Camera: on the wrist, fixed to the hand. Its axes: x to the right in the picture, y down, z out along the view.
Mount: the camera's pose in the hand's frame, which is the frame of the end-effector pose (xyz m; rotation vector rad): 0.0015 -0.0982 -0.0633 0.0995 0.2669 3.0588
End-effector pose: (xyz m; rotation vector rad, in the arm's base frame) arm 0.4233 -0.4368 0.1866 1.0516 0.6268 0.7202
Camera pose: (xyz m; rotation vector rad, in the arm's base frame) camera 0.3984 -0.4323 0.0725 -0.7768 1.0234 -2.0754
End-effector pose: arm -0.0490 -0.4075 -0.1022 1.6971 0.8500 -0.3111
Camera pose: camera -0.1285 -0.3403 -0.1554 1.2315 -1.9607 1.8236
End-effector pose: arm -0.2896 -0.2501 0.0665 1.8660 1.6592 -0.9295
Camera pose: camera -0.3751 -0.1875 0.1158 1.7855 -1.7416 0.7082
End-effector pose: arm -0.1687 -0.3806 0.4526 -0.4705 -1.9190 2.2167
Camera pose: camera -0.1556 -0.3059 0.5415 1.5919 -0.3738 -0.2665
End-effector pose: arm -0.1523 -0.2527 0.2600 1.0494 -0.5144 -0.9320
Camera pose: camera -0.1433 -0.2404 0.1442 -0.3844 -1.0697 1.8876
